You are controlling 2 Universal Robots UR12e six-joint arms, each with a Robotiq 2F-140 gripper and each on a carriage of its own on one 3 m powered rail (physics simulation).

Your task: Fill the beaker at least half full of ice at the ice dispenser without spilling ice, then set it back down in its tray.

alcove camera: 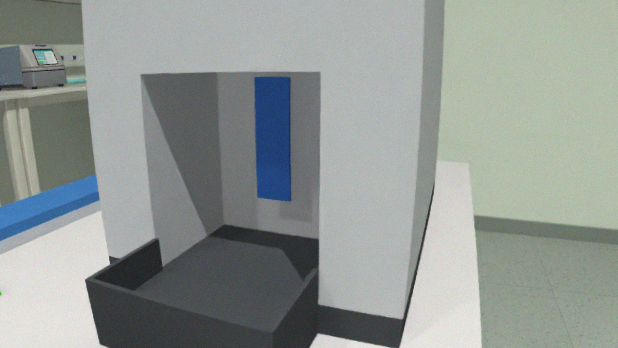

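Observation:
The ice dispenser [370,175] is a large light grey housing with an open alcove in its front. A blue upright paddle [273,139] is on the alcove's back wall. A dark catch tray [185,317] with low walls sticks out at the bottom of the alcove. No ice pieces show in the visible part of the catch tray or in the alcove. The beaker and its own tray do not show in this view. Neither my left gripper nor my right gripper shows in this view.
The dispenser stands on a white bench top [452,260], whose right edge drops to a grey floor [545,285]. A blue raised strip [50,204] runs behind at the left. A grey instrument with a screen [44,75] stands on a shelf at the upper left. A pale green wall [530,100] is at the right.

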